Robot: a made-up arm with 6 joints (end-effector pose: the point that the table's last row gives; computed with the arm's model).
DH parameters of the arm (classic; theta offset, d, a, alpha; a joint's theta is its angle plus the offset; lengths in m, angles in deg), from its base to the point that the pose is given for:
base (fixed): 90 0.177 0 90
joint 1: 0 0.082 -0.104 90
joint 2: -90 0.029 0.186 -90
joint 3: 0 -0.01 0.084 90
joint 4: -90 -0.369 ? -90
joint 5: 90 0.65 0.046 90
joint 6: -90 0.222 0.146 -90
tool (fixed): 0 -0.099 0 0
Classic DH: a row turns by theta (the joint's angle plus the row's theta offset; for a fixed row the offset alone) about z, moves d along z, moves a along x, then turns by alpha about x.
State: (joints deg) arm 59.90 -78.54 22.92 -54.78 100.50 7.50
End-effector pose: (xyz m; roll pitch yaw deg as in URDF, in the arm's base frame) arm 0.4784 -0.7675 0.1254 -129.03 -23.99 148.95
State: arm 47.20 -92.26 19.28 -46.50 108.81 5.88
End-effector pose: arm 0.4943 -0.7893 0.2945 -132.16 -13.61 146.47
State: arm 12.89 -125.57 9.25 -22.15 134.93 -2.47
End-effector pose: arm 0.6005 -0.6648 0.6639 -142.34 -0.34 145.50
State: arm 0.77 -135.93 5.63 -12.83 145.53 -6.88
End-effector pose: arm 0.6504 -0.5759 0.7489 -145.09 -0.55 144.81
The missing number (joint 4, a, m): 0.079
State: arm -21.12 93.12 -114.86 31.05 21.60 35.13
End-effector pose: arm 0.1075 -0.0412 -0.6724 141.46 -10.01 101.42
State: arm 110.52 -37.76 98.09 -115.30 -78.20 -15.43
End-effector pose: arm 0.3123 0.3968 -0.2406 31.65 -20.91 -117.83
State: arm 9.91 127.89 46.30 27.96 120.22 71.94
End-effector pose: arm 0.4724 -0.3207 0.7660 -32.81 60.60 -37.25
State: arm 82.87 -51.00 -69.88 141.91 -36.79 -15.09
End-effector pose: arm -0.4610 -0.2256 0.1944 -132.28 34.05 49.53
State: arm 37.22 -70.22 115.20 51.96 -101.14 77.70
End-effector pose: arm -0.1247 -0.1473 0.6056 18.88 -24.34 -35.06
